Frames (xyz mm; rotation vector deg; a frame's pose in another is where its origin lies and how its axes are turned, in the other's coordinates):
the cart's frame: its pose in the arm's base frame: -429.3 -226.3 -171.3 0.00 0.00 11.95
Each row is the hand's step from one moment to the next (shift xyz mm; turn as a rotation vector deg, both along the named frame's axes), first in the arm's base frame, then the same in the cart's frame.
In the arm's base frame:
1: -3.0 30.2 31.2 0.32 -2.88 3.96
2: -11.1 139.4 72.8 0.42 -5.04 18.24
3: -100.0 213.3 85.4 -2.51 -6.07 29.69
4: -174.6 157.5 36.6 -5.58 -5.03 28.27
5: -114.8 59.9 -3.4 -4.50 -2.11 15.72
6: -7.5 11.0 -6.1 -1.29 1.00 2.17
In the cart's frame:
1: 3.3 30.2 31.2 -0.28 -2.88 3.96
2: 18.0 138.7 72.8 -0.63 -5.02 18.24
3: -53.7 229.4 85.4 -3.71 -5.42 29.69
4: -138.2 190.2 36.6 -6.50 -3.77 28.27
5: -99.9 82.4 -3.4 -4.84 -1.13 15.72
6: -5.1 12.3 -6.1 -1.05 1.25 2.17

